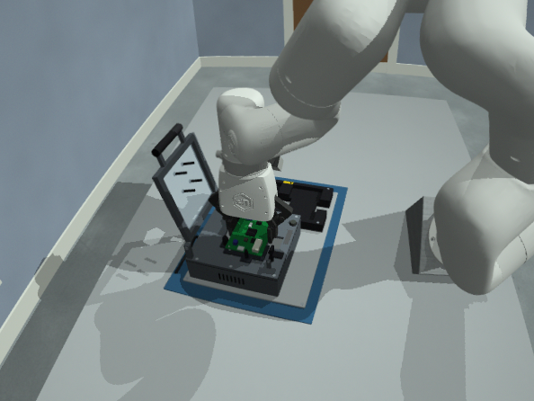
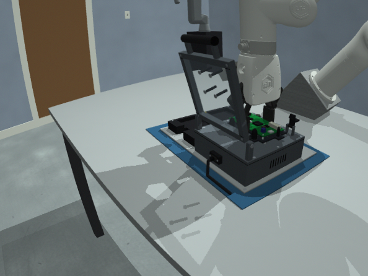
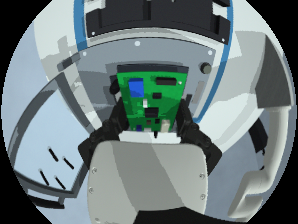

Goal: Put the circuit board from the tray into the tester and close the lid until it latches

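My gripper is now right at the green circuit board. Round my hand: pin plate (1 cm below, 1 cm ahead); then lid (12 cm ahead, 10 cm above, 3 cm to the right); then latch hook (7 cm to the left, 5 cm behind, 1 cm above).
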